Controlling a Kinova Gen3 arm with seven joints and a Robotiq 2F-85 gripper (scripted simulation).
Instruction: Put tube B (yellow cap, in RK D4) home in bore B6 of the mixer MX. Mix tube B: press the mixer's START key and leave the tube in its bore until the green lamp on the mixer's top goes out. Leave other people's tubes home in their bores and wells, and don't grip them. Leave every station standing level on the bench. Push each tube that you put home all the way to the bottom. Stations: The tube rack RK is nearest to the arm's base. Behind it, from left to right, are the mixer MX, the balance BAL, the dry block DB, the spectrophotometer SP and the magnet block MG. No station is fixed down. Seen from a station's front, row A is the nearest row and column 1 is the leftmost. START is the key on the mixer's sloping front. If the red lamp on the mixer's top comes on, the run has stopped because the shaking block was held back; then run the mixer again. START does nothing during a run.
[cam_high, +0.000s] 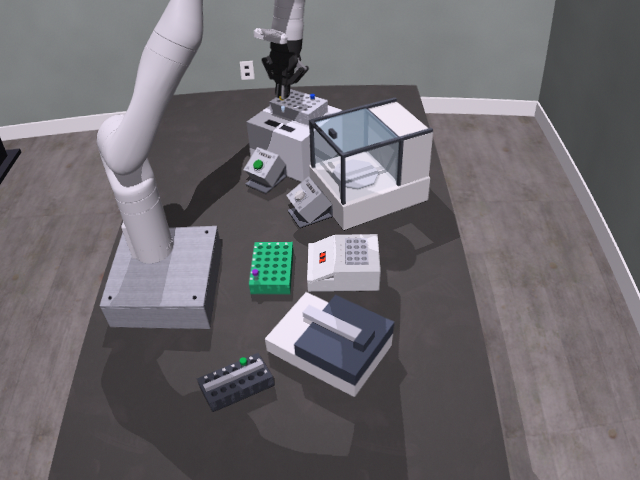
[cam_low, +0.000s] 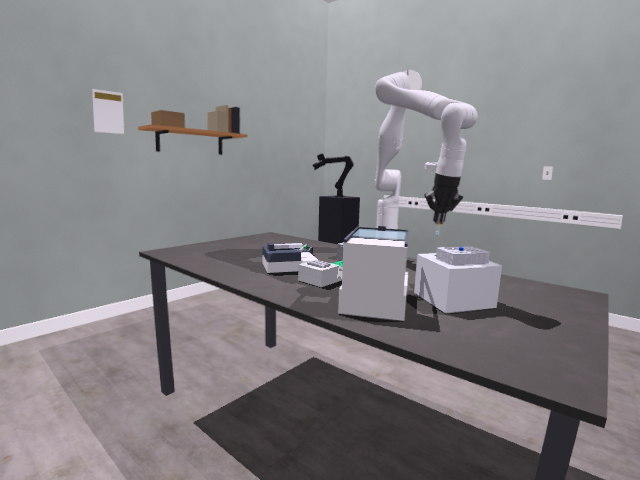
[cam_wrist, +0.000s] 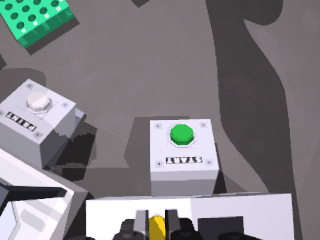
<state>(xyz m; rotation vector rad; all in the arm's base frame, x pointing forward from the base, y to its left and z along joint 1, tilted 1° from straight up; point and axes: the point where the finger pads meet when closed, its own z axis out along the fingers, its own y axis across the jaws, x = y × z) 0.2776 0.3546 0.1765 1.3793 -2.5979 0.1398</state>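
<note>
Right now the blue-capped tube is 10 cm to the left of my hand, 10 cm below it and 7 cm ahead of it. The rest, counted from my hand: green tube rack 36 cm to the right, 24 cm below, 1 cm behind; tube B 4 cm below; grey bore block 10 cm below, 9 cm to the left, 3 cm ahead.
</note>
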